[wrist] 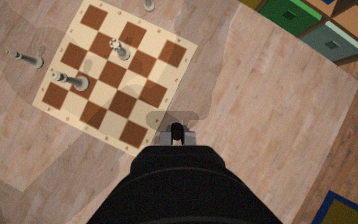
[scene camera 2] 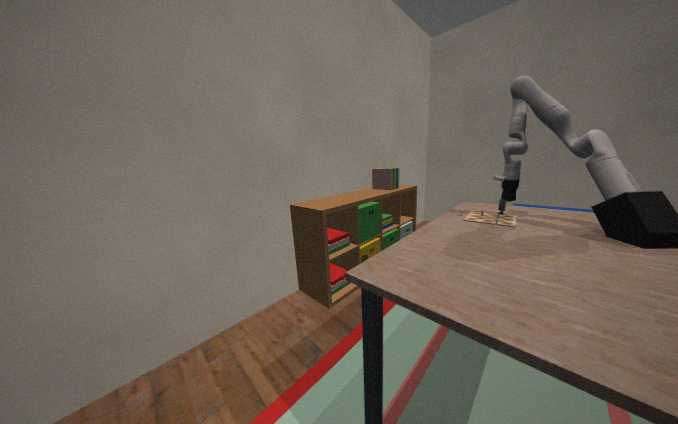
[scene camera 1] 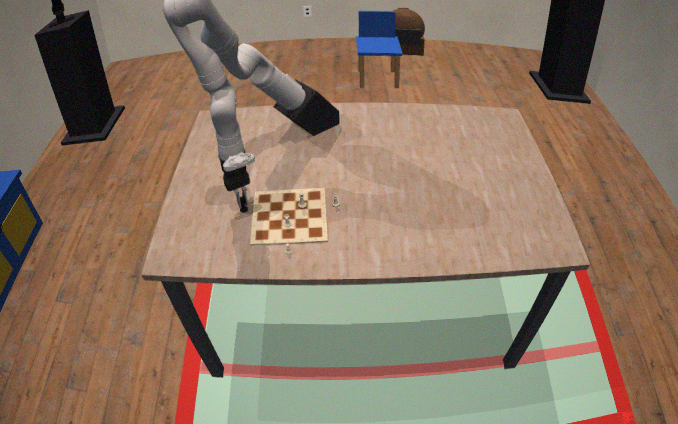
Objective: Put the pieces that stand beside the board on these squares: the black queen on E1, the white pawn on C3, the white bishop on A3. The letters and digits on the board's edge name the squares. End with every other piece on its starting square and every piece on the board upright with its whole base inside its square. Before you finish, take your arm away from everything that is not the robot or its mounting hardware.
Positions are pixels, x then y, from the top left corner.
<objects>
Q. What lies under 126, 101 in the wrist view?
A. A chessboard.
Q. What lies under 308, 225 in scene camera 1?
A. A chessboard.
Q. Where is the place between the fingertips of the gripper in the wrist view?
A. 176, 131
</objects>
